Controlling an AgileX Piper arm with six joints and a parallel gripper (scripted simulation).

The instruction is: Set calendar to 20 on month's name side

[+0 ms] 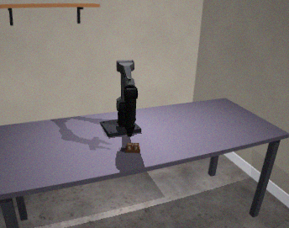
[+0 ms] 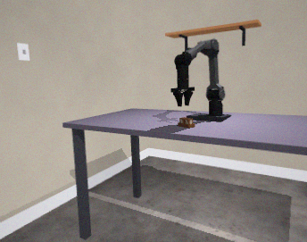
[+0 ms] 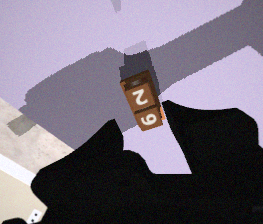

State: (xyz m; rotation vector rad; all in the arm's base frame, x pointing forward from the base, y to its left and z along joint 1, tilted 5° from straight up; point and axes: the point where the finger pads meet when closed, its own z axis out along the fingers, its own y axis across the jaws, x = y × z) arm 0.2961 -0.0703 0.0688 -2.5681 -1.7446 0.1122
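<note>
The brown tray is 100 mm below my hand, 20 mm to the left of it and 10 mm ahead of it.
</note>
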